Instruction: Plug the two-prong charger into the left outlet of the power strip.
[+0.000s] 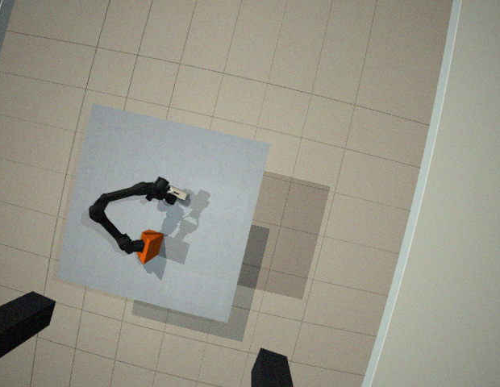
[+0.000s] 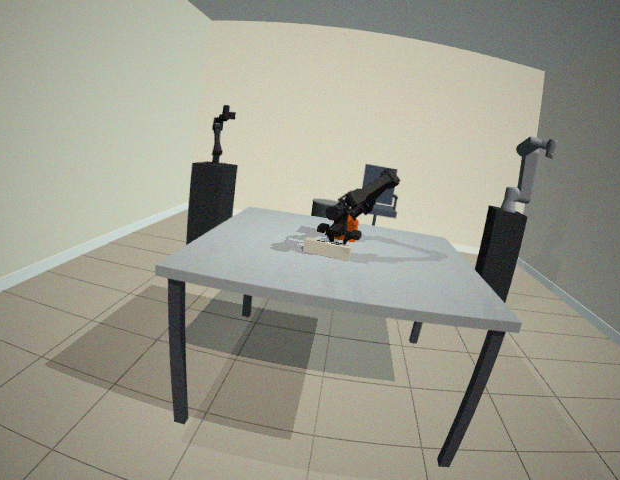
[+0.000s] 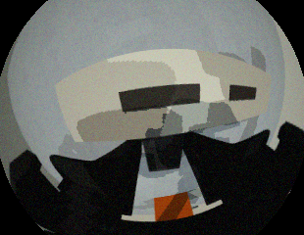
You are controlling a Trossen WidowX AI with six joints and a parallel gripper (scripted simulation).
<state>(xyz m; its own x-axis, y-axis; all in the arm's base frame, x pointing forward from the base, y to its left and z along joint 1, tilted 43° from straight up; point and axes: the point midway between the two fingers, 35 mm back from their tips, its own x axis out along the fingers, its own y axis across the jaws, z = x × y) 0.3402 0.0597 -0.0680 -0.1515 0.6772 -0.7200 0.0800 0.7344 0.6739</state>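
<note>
Now: the dark two-prong charger 20 mm ahead of my gripper tip and 10 mm above it.
</note>
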